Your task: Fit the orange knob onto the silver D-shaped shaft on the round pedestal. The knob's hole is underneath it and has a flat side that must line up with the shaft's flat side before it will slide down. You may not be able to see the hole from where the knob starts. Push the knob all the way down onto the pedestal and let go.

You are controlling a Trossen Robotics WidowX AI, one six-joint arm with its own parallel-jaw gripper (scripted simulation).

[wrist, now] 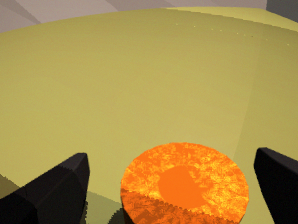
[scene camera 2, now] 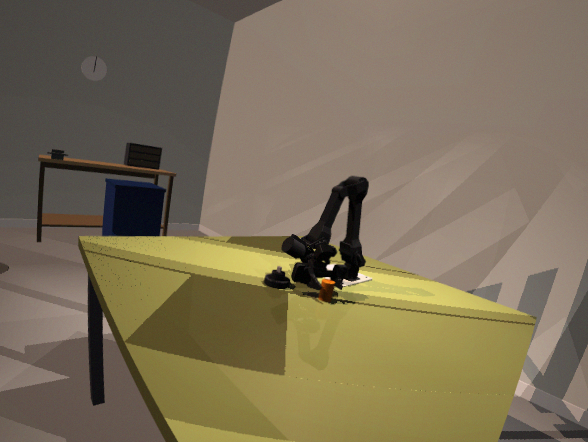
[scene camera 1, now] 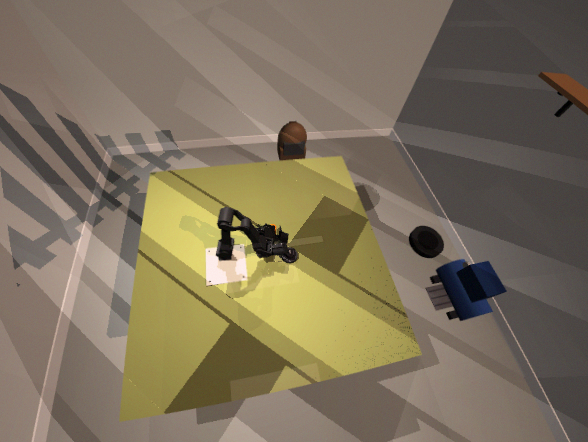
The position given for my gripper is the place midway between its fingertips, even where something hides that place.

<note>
My gripper [scene camera 2: 331, 288] is open, holding nothing.
My gripper is seen too in the wrist view [wrist: 174, 161].
</note>
